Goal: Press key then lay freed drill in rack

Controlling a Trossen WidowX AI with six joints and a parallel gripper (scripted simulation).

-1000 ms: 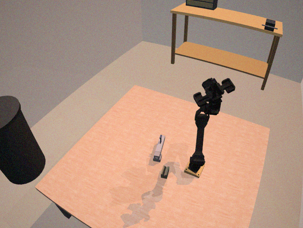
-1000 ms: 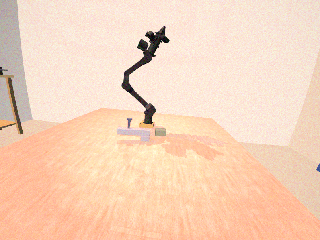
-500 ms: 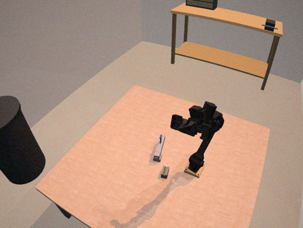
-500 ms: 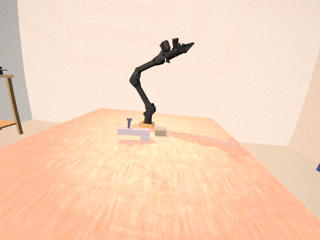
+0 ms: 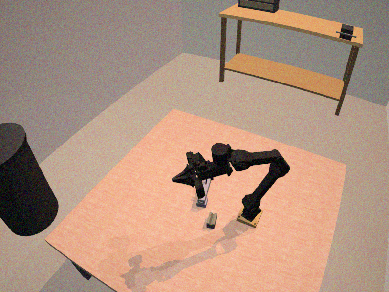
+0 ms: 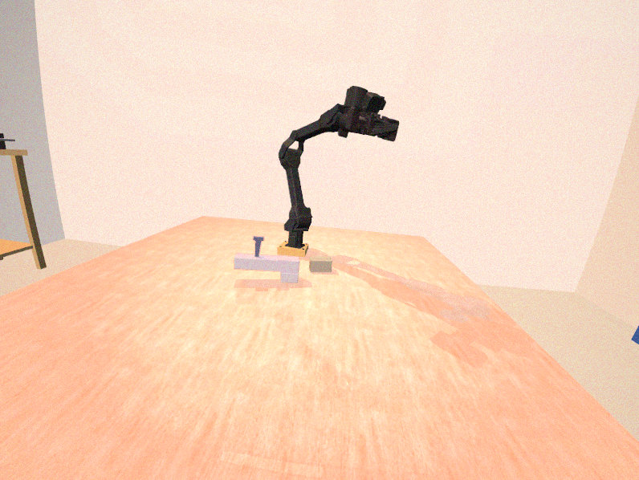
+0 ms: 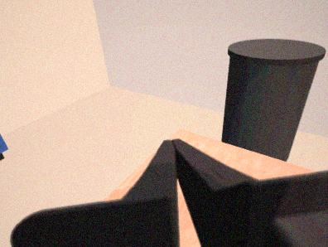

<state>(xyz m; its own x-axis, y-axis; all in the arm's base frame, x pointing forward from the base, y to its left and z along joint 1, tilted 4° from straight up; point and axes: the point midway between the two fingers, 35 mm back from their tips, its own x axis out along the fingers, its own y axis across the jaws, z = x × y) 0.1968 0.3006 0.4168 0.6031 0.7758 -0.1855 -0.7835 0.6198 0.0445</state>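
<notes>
The blue key is 35 cm below my gripper tip, 33 cm to the right of it and 10 cm ahead of it. Round my gripper tip: olive rack: 43 cm below, 19 cm to the right, 6 cm behind; then drill: 40 cm below, 29 cm to the right, 7 cm ahead.
</notes>
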